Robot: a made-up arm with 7 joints. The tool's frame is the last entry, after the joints.
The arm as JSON. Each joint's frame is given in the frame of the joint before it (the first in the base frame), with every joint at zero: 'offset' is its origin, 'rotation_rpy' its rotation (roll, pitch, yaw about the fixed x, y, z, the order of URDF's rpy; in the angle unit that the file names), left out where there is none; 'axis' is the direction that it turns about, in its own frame. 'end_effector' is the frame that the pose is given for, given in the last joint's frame.
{
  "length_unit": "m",
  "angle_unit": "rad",
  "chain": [
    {
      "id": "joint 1",
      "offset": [
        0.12,
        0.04,
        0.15
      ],
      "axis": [
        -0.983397,
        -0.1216,
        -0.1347
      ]
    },
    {
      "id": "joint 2",
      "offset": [
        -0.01,
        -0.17,
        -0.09
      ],
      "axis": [
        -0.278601,
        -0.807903,
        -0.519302
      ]
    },
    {
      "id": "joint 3",
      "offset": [
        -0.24,
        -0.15,
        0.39
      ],
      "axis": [
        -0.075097,
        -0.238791,
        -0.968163
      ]
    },
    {
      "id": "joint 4",
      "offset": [
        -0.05,
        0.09,
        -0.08
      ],
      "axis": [
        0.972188,
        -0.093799,
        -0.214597
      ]
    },
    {
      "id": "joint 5",
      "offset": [
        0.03,
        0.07,
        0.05
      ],
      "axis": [
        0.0,
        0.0,
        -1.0
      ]
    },
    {
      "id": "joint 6",
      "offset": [
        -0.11,
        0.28,
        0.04
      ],
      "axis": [
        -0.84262,
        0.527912,
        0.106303
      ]
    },
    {
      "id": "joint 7",
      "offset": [
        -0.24,
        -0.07,
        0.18
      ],
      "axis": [
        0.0,
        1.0,
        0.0
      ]
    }
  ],
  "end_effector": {
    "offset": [
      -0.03,
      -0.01,
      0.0
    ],
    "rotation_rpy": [
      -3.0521,
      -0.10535,
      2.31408
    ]
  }
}
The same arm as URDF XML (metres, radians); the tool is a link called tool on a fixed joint. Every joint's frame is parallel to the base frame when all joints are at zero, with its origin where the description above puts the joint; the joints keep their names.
<robot name="arm">
  <joint name="joint 1" type="continuous">
    <parent link="base_link"/>
    <child link="link1"/>
    <origin xyz="0.1200 0.0400 0.1500"/>
    <axis xyz="-0.983397 -0.1216 -0.1347"/>
  </joint>
  <joint name="joint 2" type="continuous">
    <parent link="link1"/>
    <child link="link2"/>
    <origin xyz="-0.0100 -0.1700 -0.0900"/>
    <axis xyz="-0.278601 -0.807903 -0.519302"/>
  </joint>
  <joint name="joint 3" type="continuous">
    <parent link="link2"/>
    <child link="link3"/>
    <origin xyz="-0.2400 -0.1500 0.3900"/>
    <axis xyz="-0.075097 -0.238791 -0.968163"/>
  </joint>
  <joint name="joint 4" type="continuous">
    <parent link="link3"/>
    <child link="link4"/>
    <origin xyz="-0.0500 0.0900 -0.0800"/>
    <axis xyz="0.972188 -0.093799 -0.214597"/>
  </joint>
  <joint name="joint 5" type="continuous">
    <parent link="link4"/>
    <child link="link5"/>
    <origin xyz="0.0300 0.0700 0.0500"/>
    <axis xyz="0 0 -1"/>
  </joint>
  <joint name="joint 6" type="continuous">
    <parent link="link5"/>
    <child link="link6"/>
    <origin xyz="-0.1100 0.2800 0.0400"/>
    <axis xyz="-0.84262 0.527912 0.106303"/>
  </joint>
  <joint name="joint 7" type="continuous">
    <parent link="link6"/>
    <child link="link7"/>
    <origin xyz="-0.2400 -0.0700 0.1800"/>
    <axis xyz="0 1 0"/>
  </joint>
  <joint name="tool_fixed" type="fixed">
    <parent link="link7"/>
    <child link="tool"/>
    <origin xyz="-0.0300 -0.0100 0.0000" rpy="-3.0521 -0.1053 2.3141"/>
  </joint>
  <link name="base_link"/>
  <link name="link1"/>
  <link name="link2"/>
  <link name="link3"/>
  <link name="link4"/>
  <link name="link5"/>
  <link name="link6"/>
  <link name="link7"/>
  <link name="tool"/>
</robot>

